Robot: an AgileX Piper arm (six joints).
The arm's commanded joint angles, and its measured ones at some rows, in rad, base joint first. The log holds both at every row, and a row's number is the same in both.
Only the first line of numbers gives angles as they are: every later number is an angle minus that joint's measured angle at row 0.
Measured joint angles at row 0: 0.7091, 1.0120, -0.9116, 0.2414, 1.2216, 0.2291
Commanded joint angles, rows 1 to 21: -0.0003, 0.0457, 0.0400, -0.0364, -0.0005, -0.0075; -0.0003, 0.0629, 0.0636, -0.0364, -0.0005, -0.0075; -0.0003, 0.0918, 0.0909, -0.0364, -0.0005, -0.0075; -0.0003, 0.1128, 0.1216, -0.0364, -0.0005, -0.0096; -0.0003, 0.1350, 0.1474, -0.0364, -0.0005, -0.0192; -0.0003, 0.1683, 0.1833, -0.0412, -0.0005, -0.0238; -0.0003, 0.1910, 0.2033, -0.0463, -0.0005, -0.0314; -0.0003, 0.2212, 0.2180, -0.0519, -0.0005, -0.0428; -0.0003, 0.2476, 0.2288, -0.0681, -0.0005, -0.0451; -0.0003, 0.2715, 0.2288, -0.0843, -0.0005, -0.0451; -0.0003, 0.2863, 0.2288, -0.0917, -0.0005, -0.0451; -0.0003, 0.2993, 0.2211, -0.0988, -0.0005, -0.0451; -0.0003, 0.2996, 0.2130, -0.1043, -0.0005, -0.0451; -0.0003, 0.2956, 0.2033, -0.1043, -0.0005, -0.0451; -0.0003, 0.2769, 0.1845, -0.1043, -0.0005, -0.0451; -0.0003, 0.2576, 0.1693, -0.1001, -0.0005, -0.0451; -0.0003, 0.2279, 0.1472, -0.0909, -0.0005, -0.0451; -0.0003, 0.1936, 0.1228, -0.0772, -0.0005, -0.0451; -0.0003, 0.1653, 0.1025, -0.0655, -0.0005, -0.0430; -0.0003, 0.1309, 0.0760, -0.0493, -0.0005, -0.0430; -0.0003, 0.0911, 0.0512, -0.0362, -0.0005, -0.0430
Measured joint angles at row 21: 0.0000, 0.2106, 0.1361, -0.0797, -0.0002, -0.0349
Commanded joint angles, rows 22 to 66: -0.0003, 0.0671, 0.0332, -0.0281, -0.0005, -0.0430; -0.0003, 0.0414, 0.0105, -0.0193, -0.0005, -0.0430; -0.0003, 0.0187, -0.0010, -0.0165, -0.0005, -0.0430; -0.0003, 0.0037, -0.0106, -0.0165, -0.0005, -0.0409; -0.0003, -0.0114, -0.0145, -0.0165, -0.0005, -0.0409; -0.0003, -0.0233, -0.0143, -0.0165, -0.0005, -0.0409; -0.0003, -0.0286, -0.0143, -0.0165, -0.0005, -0.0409; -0.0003, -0.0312, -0.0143, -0.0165, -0.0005, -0.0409; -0.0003, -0.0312, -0.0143, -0.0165, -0.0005, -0.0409; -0.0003, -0.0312, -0.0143, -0.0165, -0.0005, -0.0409; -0.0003, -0.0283, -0.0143, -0.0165, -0.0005, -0.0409; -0.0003, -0.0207, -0.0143, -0.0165, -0.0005, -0.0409; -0.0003, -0.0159, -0.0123, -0.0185, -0.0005, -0.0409; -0.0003, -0.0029, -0.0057, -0.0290, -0.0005, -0.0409; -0.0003, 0.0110, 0.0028, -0.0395, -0.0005, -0.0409; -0.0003, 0.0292, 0.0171, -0.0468, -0.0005, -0.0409; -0.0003, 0.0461, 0.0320, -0.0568, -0.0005, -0.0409; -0.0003, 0.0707, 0.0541, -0.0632, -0.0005, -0.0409; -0.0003, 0.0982, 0.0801, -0.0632, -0.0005, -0.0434; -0.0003, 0.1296, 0.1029, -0.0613, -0.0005, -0.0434; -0.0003, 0.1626, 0.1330, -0.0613, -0.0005, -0.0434; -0.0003, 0.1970, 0.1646, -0.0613, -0.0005, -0.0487; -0.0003, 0.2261, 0.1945, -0.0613, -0.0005, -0.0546; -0.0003, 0.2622, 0.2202, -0.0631, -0.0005, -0.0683; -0.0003, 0.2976, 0.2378, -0.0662, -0.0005, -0.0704; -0.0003, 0.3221, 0.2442, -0.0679, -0.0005, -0.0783; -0.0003, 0.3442, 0.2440, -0.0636, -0.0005, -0.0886; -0.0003, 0.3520, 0.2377, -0.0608, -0.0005, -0.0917; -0.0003, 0.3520, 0.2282, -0.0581, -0.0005, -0.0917; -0.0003, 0.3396, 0.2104, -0.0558, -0.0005, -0.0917; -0.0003, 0.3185, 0.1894, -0.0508, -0.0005, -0.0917; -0.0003, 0.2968, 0.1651, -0.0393, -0.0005, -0.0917; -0.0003, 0.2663, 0.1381, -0.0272, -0.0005, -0.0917; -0.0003, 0.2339, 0.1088, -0.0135, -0.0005, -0.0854; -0.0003, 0.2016, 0.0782, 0.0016, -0.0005, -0.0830; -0.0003, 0.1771, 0.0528, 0.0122, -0.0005, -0.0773; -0.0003, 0.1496, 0.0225, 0.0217, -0.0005, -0.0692; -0.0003, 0.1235, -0.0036, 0.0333, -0.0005, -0.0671; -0.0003, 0.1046, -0.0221, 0.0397, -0.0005, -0.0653; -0.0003, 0.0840, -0.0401, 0.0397, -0.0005, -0.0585; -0.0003, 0.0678, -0.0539, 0.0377, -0.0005, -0.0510; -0.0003, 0.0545, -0.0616, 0.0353, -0.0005, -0.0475; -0.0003, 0.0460, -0.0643, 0.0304, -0.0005, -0.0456; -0.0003, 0.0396, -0.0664, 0.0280, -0.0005, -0.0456; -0.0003, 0.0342, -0.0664, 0.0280, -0.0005, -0.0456
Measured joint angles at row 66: 0.0000, 0.0645, -0.0504, 0.0352, -0.0034, -0.0538
